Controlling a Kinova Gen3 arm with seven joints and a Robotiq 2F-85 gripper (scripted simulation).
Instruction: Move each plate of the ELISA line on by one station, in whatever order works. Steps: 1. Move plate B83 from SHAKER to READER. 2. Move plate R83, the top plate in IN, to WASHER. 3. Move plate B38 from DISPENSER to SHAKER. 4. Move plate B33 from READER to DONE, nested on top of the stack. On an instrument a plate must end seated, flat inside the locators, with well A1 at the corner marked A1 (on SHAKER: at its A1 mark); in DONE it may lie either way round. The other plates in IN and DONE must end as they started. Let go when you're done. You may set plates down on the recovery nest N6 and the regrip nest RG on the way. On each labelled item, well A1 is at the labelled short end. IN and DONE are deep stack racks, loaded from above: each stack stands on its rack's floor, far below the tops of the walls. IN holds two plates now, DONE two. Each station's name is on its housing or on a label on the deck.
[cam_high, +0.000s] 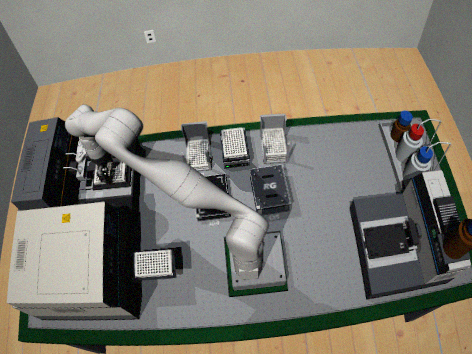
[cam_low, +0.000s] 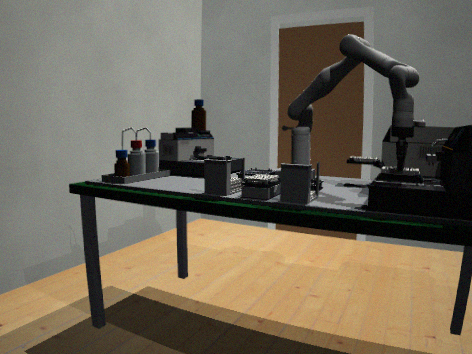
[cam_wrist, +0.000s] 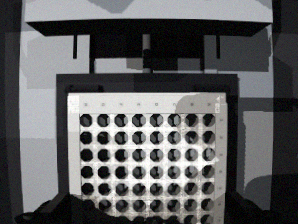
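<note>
The washer tray lies 30 mm below my hand. The rest, counted from my hand: dark reader tray 360 mm behind, 190 mm to the right, 10 mm below; then N6 nest 380 mm to the right, 90 mm below, 80 mm behind; then white reader housing 380 mm behind, 120 mm above, 100 mm to the left.
</note>
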